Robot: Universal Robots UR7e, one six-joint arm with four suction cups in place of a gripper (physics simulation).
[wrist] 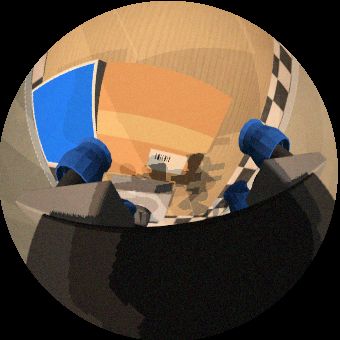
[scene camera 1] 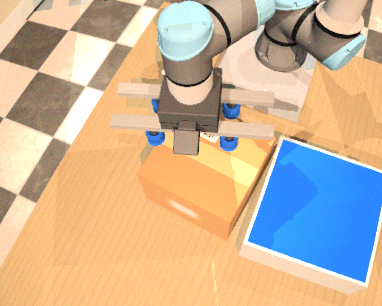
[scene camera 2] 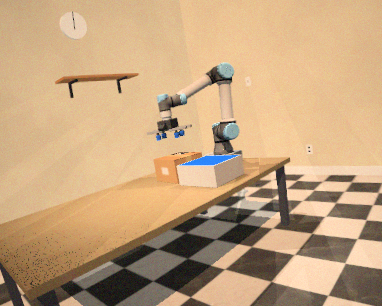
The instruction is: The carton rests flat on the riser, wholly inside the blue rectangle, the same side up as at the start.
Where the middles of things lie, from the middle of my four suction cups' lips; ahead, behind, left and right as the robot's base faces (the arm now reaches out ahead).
I see my suction cup 210 mm above the carton (scene camera 1: 211,190) and 30 mm to the right of it. Also, from my suction cup: riser (scene camera 1: 310,221) (300 mm to the left, 220 mm below, 60 mm ahead).
